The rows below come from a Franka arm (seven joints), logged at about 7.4 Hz.
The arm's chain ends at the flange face. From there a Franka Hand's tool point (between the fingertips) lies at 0.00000 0.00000 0.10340 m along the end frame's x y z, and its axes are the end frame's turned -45 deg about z.
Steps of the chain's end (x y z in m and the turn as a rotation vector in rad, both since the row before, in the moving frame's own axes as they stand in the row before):
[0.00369, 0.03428, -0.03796, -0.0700, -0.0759, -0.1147]
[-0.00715, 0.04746, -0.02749, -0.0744, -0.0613, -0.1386]
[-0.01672, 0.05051, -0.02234, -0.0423, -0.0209, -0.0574]
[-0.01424, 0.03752, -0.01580, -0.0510, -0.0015, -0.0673]
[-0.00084, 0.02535, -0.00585, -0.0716, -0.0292, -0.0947]
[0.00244, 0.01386, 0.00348, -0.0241, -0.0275, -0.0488]
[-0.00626, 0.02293, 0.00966, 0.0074, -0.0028, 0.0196]
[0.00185, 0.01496, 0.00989, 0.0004, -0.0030, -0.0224]
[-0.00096, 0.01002, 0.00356, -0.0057, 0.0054, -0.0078]
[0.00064, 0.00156, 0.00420, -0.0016, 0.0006, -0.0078]
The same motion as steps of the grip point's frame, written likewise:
[-0.03228, 0.02703, -0.03851, 0.0042, -0.1032, -0.1147]
[-0.04842, 0.03014, -0.02797, -0.0093, -0.0960, -0.1386]
[-0.05211, 0.02559, -0.02246, -0.0151, -0.0447, -0.0574]
[-0.04031, 0.02021, -0.01593, -0.0350, -0.0371, -0.0673]
[-0.02572, 0.02077, -0.00616, -0.0300, -0.0713, -0.0947]
[-0.01185, 0.01137, 0.00341, 0.0024, -0.0365, -0.0488]
[-0.02030, 0.01105, 0.00966, 0.0072, 0.0033, 0.0196]
[-0.00946, 0.01164, 0.00989, 0.0024, -0.0018, -0.0224]
[-0.00778, 0.00722, 0.00356, -0.0078, -0.0002, -0.0078]
[-0.00072, 0.00172, 0.00420, -0.0016, -0.0007, -0.0078]

